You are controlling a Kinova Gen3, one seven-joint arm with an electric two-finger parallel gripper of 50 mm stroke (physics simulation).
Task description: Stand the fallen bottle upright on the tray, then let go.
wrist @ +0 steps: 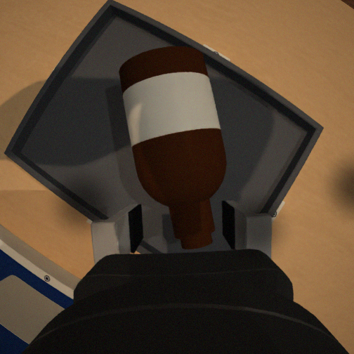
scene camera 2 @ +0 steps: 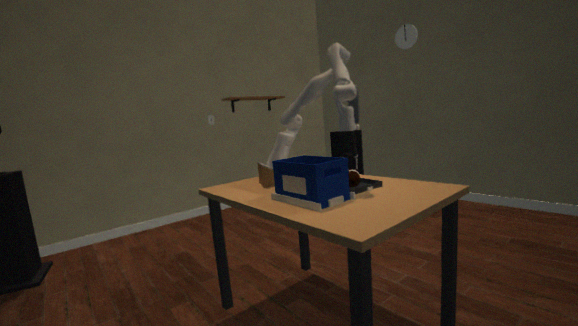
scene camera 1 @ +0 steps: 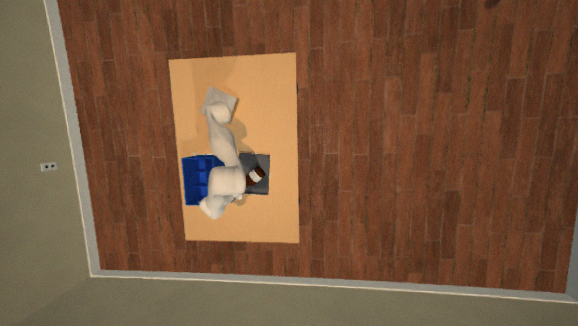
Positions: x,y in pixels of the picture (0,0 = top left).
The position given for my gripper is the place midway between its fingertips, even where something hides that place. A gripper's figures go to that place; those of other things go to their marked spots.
Scene:
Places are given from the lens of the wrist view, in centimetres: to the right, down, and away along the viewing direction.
my gripper (wrist: 181,219): 0, 3, 18
brown bottle (wrist: 175,136): 0, -3, 20

